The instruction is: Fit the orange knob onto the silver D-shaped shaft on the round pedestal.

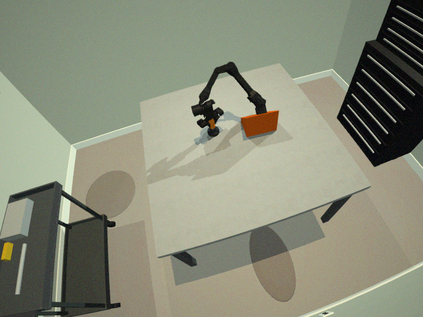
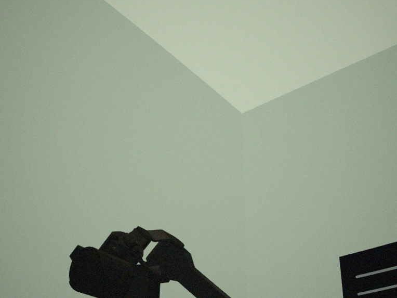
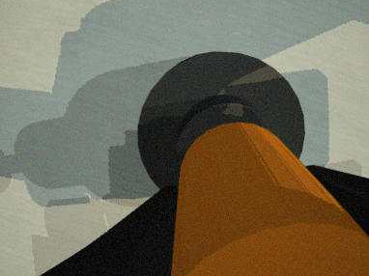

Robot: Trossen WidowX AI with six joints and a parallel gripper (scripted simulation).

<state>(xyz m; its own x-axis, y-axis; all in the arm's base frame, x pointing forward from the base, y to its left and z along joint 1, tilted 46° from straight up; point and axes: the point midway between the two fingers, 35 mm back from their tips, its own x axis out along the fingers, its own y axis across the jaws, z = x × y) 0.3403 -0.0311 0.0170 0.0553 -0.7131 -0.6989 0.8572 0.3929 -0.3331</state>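
Now: gripper tip 3 cm below the orange knob. The rest, counted from my gripper tip: round black pedestal: 4 cm below.
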